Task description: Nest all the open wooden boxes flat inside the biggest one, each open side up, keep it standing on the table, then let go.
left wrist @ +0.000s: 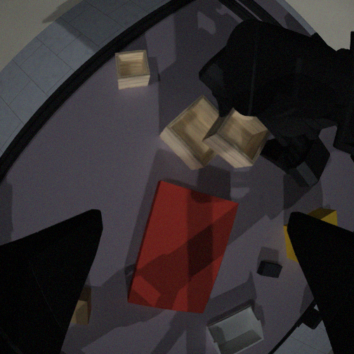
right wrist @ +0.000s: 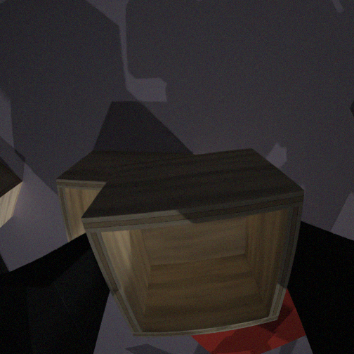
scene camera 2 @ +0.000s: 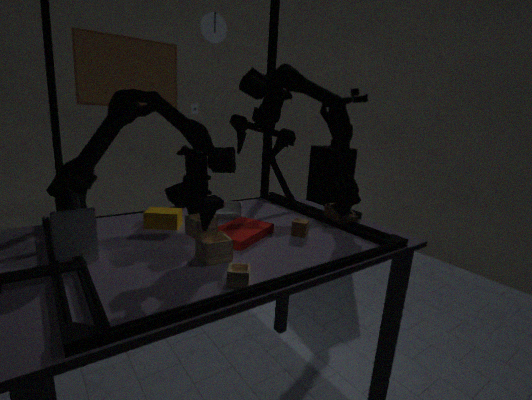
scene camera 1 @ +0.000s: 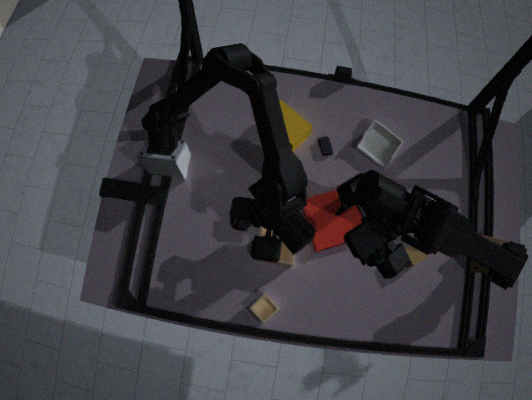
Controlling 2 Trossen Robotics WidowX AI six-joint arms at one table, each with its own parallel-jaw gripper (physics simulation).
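Where they show: left gripper, fingertip midpoint: [scene camera 2: 253, 158]; right gripper, fingertip midpoint: [scene camera 2: 199, 227]; left arm's base, link origin: [scene camera 2: 341, 209]; right arm's base, link origin: [scene camera 2: 72, 217] [scene camera 1: 162, 148].
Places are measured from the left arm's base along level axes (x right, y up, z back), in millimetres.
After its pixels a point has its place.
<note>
The biggest wooden box [scene camera 1: 286, 256] @(x -97, y -51, z -556 mm) [scene camera 2: 215, 250] @(x -121, y -14, z -592 mm) [left wrist: 189, 134] [right wrist: 77, 207] stands open side up. My right gripper [scene camera 1: 270, 234] @(x -46, y 29, z -608 mm) [scene camera 2: 204, 222] @(x -46, y 29, z -608 mm) [right wrist: 194, 226] is shut on the medium wooden box [scene camera 2: 194, 225] @(x -68, y 44, z -631 mm) [left wrist: 239, 140] [right wrist: 200, 280], open side up. It overlaps the biggest box's corner in the left wrist view; the height between them is unclear. A small open box [scene camera 1: 263, 307] @(x -235, y -51, z -585 mm) [scene camera 2: 238, 275] @(x -259, y -22, z -597 mm) [left wrist: 132, 70] stands near the table edge. A small wooden cube [scene camera 1: 417, 255] @(x -37, y -6, z -227 mm) [scene camera 2: 300, 227] @(x -51, y -22, z -245 mm) [left wrist: 81, 311] shows no clear opening. My left gripper [scene camera 1: 361, 222] [scene camera 2: 258, 145] [left wrist: 198, 222] is open, high above the table.
A flat red block [scene camera 1: 332, 232] @(x -18, y -26, z -456 mm) [scene camera 2: 245, 232] @(x -7, y -26, z -435 mm) [left wrist: 182, 245] lies beside the biggest box. A yellow block [scene camera 1: 296, 126] @(x 232, y 1, z -599 mm) [scene camera 2: 163, 219] @(x 202, y -19, z -638 mm), a small dark block [scene camera 1: 325, 145] @(x 214, y -38, z -513 mm) [left wrist: 270, 269] and a pale grey tray [scene camera 1: 379, 145] @(x 256, y -50, z -361 mm) [left wrist: 236, 331] lie farther back in scene camera 1.
</note>
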